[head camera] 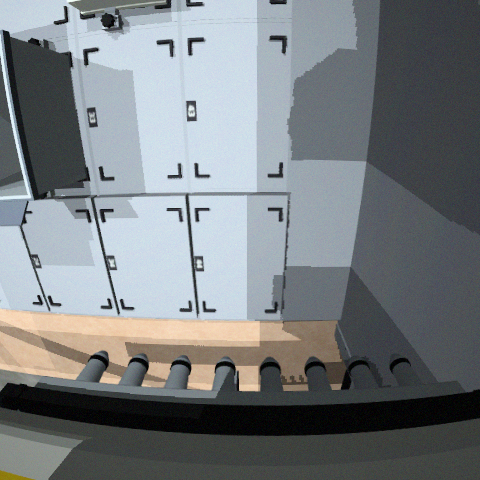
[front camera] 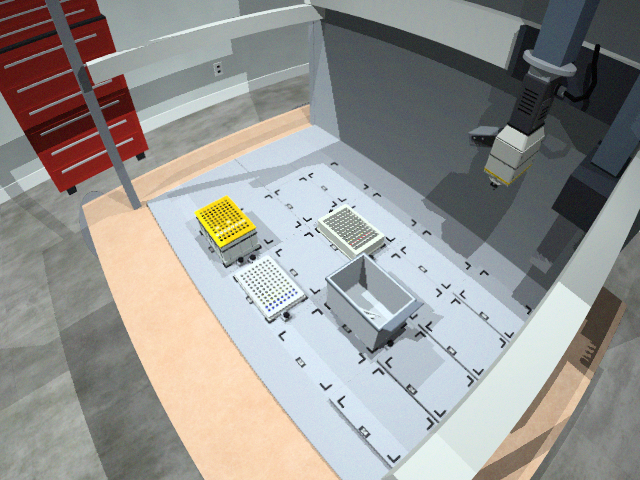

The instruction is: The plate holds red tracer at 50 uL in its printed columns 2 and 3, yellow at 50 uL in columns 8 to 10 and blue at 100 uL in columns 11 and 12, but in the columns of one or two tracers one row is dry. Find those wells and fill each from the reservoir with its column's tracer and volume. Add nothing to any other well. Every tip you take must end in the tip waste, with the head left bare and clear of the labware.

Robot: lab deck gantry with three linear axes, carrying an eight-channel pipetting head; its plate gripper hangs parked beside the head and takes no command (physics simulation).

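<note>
The pipetting head (front camera: 511, 155) is raised at the back right, clear of the labware. Its nozzles (head camera: 270, 372) are bare, with no tips. The white plate (front camera: 268, 286) lies at the front left; blue shows in its near-right columns, but single dry wells are too small to tell. The cream reservoir (front camera: 350, 230) (head camera: 120, 5) stands behind it, with faint red near one end. The grey tip waste (front camera: 369, 294) (head camera: 50, 115) holds some white used tips (front camera: 371, 312). The yellow tip rack (front camera: 225, 219) is at the left. My plate gripper's dark housing (front camera: 584, 204) is at the right; its fingers are hidden.
The deck (front camera: 356, 382) (head camera: 150, 240) carries black corner marks and slot labels. A light frame beam (front camera: 522, 372) crosses the front right. The dark back wall (front camera: 392, 103) rises behind the deck. A red tool cabinet (front camera: 67, 98) stands outside at the left.
</note>
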